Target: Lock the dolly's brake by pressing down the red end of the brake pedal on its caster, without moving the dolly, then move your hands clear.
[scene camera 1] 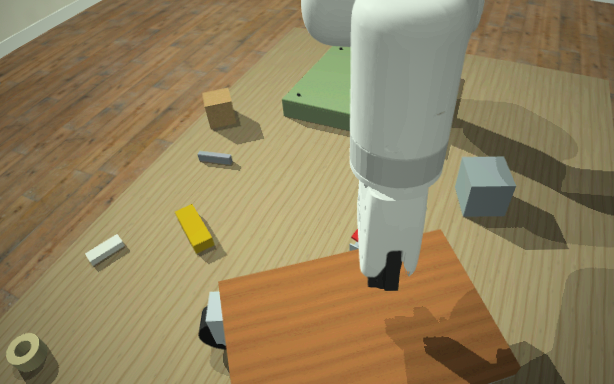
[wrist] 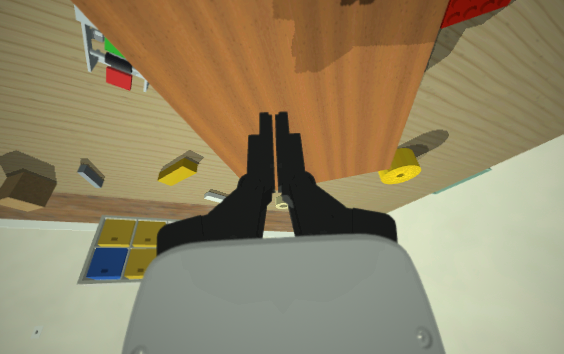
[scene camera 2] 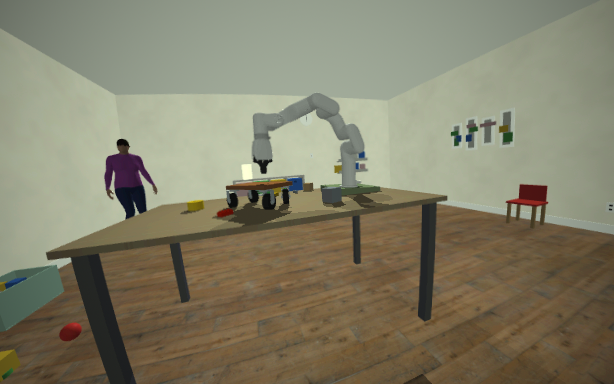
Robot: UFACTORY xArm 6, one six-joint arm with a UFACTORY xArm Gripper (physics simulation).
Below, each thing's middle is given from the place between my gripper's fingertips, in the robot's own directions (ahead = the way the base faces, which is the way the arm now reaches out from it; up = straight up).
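There is a grey block [scene camera 1: 484, 186] 33 cm behind my hand, 13 cm to the left of it and 14 cm below it. The wooden block [scene camera 1: 218, 105] is also 14 cm below my hand, yet it is 45 cm behind and 45 cm to the right of the hand. The yellow cylinder [wrist: 405, 166] I find 37 cm ahead of my hand, 22 cm to the right of it and 15 cm below it. That leaves the dolly [scene camera 1: 320, 314]: my hand is 12 cm above it, 4 cm to the left of it and 3 cm short of it.
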